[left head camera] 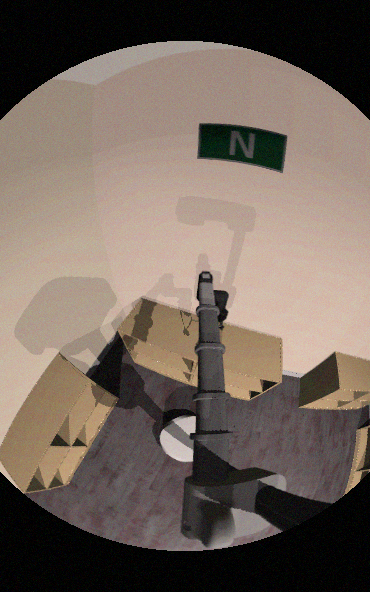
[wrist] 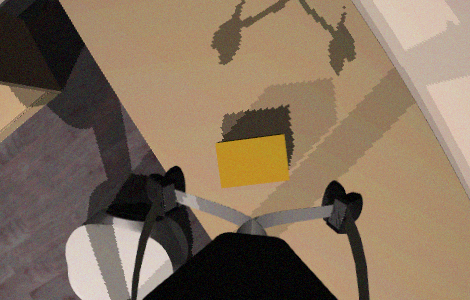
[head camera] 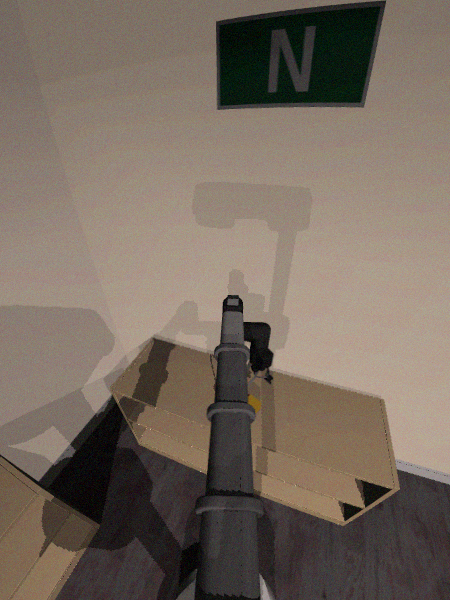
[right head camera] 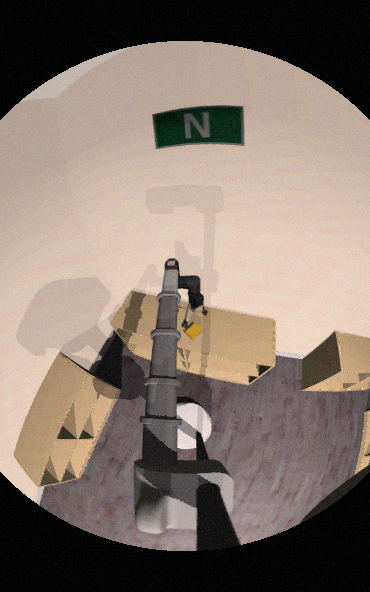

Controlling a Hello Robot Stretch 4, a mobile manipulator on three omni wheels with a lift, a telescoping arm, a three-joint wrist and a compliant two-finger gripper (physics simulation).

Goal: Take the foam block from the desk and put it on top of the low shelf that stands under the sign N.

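Where they show: gripper, fingertip midpoint: [wrist: 253, 190] [head camera: 253, 391] [right head camera: 194, 320]; robot's base, link origin: [left head camera: 185, 436] [right head camera: 186, 424].
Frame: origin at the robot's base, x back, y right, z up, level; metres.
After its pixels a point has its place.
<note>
The yellow foam block [head camera: 254, 403] @[x -0.634, y 0.101, z 0.629 m] [right head camera: 193, 330] @[x -0.614, y 0.080, z 0.628 m] [wrist: 252, 161] @[x -0.626, y 0.078, z 0.628 m] lies on top of the low wooden shelf [head camera: 325, 430] @[x -0.544, y 0.386, z 0.583 m] [left head camera: 255, 345] @[x -0.630, y 0.446, z 0.583 m] [right head camera: 240, 335] @[x -0.579, y 0.396, z 0.583 m] [wrist: 375, 235] @[x -0.651, y 0.297, z 0.583 m]. The green sign N [head camera: 300, 57] @[x -0.890, y 0.162, z 1.729 m] [left head camera: 242, 145] @[x -0.897, y 0.143, z 1.713 m] [right head camera: 198, 126] @[x -0.895, y 0.147, z 1.712 m] hangs on the wall above this shelf. My gripper [right head camera: 195, 318] @[x -0.618, y 0.088, z 0.742 m] [wrist: 253, 190] @[x -0.618, y 0.088, z 0.742 m] is open and empty, held above the shelf top, with its fingers apart from the block. In the head view the arm hides part of the block; in the left head view the block does not show. The desk does not show in these views.
My extended arm [head camera: 230, 450] @[x -0.238, y 0.001, z 1.158 m] [left head camera: 210, 370] @[x -0.237, y -0.003, z 1.158 m] [right head camera: 165, 350] @[x -0.252, y 0.008, z 1.158 m] reaches over the shelf's front edge. Another low wooden shelf [left head camera: 45, 415] @[x 0.080, y -0.910, z 0.583 m] [right head camera: 52, 410] @[x 0.073, y -0.898, z 0.583 m] stands at the left, and a further one [left head camera: 320, 380] @[x -0.314, y 1.236, z 0.342 m] [right head camera: 320, 365] @[x -0.289, y 1.226, z 0.320 m] at the right. The wall rises directly behind the shelf under the sign.
</note>
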